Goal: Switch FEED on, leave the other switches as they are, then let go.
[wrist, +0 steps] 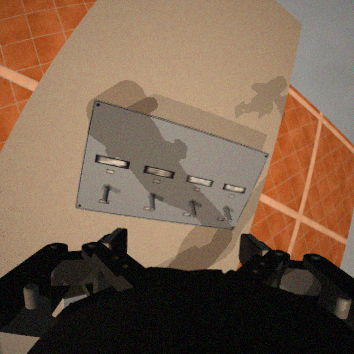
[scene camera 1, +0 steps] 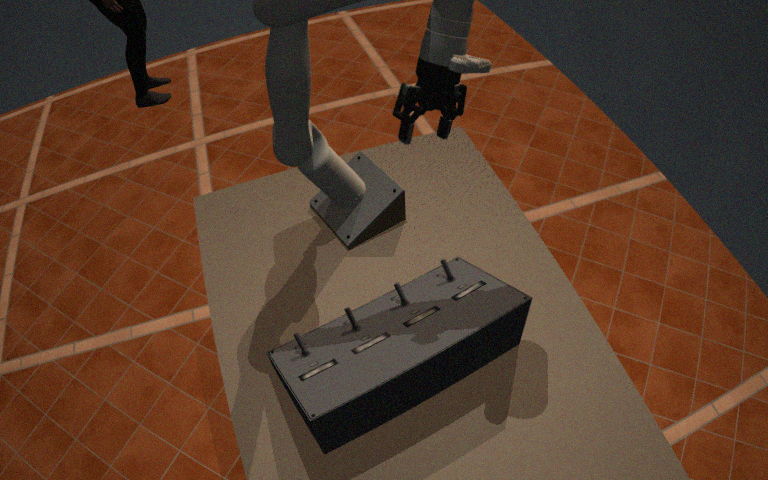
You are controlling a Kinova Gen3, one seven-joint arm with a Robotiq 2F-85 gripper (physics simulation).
Scene:
my gripper: wrist; scene camera 1
same spot on my gripper: [wrist: 102, 263] = [scene camera 1: 452, 103]
same spot on grey switch box: [wrist: 135, 155] = [scene camera 1: 456, 306]

